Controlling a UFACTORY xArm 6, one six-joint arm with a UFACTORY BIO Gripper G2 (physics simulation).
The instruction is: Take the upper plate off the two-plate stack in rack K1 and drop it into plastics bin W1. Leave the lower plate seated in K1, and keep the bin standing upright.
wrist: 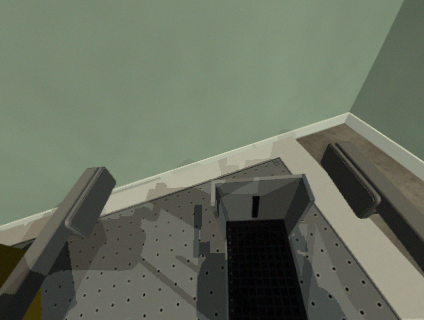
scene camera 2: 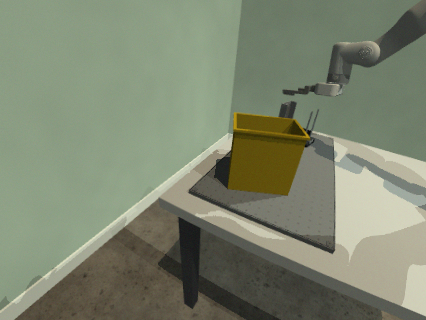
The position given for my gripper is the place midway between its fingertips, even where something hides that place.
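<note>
Yellow bin W1 (scene camera 2: 266, 151). My gripper (wrist: 212, 163).
</note>
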